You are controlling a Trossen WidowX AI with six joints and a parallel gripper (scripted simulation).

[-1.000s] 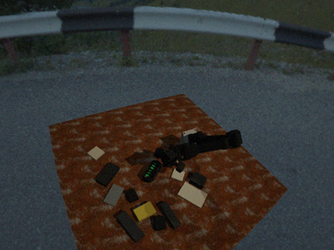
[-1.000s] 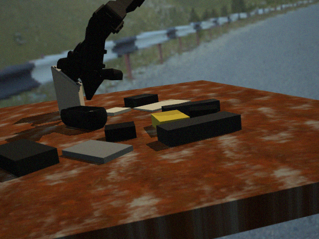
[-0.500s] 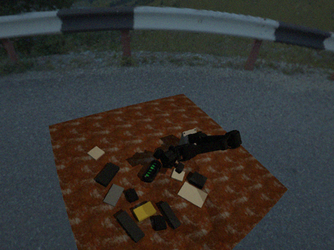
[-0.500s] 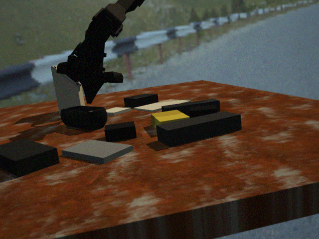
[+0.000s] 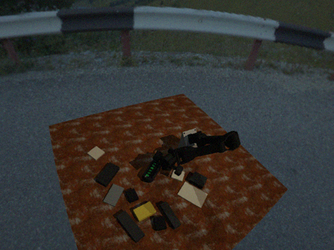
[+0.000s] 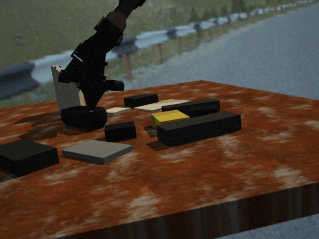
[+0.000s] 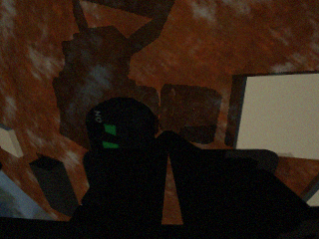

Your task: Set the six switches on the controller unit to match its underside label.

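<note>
The cream tile is 80 mm behind my gripper tip, 60 mm to the left of it and 20 mm below it. Also, from my gripper tip: cream plate 210 mm to the left, 100 mm behind, 20 mm below; grey plate 320 mm ahead, 50 mm to the left, 20 mm below; yellow block 200 mm to the left, 200 mm ahead, 10 mm below.
</note>
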